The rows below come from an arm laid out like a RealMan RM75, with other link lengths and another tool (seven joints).
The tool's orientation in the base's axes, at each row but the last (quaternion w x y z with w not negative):
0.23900 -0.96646 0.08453 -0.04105
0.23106 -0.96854 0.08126 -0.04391
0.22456 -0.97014 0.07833 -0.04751
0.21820 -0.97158 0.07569 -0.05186
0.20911 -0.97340 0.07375 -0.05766
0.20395 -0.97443 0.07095 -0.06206
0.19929 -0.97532 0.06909 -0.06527
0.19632 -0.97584 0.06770 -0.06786
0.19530 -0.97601 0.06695 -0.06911
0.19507 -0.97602 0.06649 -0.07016
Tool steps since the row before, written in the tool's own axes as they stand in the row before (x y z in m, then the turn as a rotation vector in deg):
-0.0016 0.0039 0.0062 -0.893 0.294 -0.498
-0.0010 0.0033 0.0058 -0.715 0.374 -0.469
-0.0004 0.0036 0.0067 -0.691 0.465 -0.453
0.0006 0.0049 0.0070 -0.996 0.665 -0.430
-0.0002 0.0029 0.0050 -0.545 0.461 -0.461
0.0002 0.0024 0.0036 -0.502 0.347 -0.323
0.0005 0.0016 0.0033 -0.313 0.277 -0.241
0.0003 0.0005 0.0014 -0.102 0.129 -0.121
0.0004 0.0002 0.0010 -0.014 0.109 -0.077
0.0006 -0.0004 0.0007 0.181 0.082 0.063
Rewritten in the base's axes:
-0.0014 -0.0003 -0.0074 -0.979 -0.319 0.267
-0.0007 -0.0002 -0.0067 -0.812 -0.409 0.213
0.0000 -0.0003 -0.0076 -0.798 -0.487 0.160
0.0009 -0.0016 -0.0084 -1.120 -0.604 0.032
0.0002 -0.0006 -0.0058 -0.656 -0.508 0.182
0.0005 -0.0008 -0.0042 -0.581 -0.358 0.106
0.0008 -0.0003 -0.0036 -0.375 -0.294 0.078
0.0005 0.0000 -0.0014 -0.133 -0.147 0.049
0.0005 0.0001 -0.0009 -0.037 -0.126 0.026
0.0007 0.0005 -0.0004 0.179 -0.080 -0.069

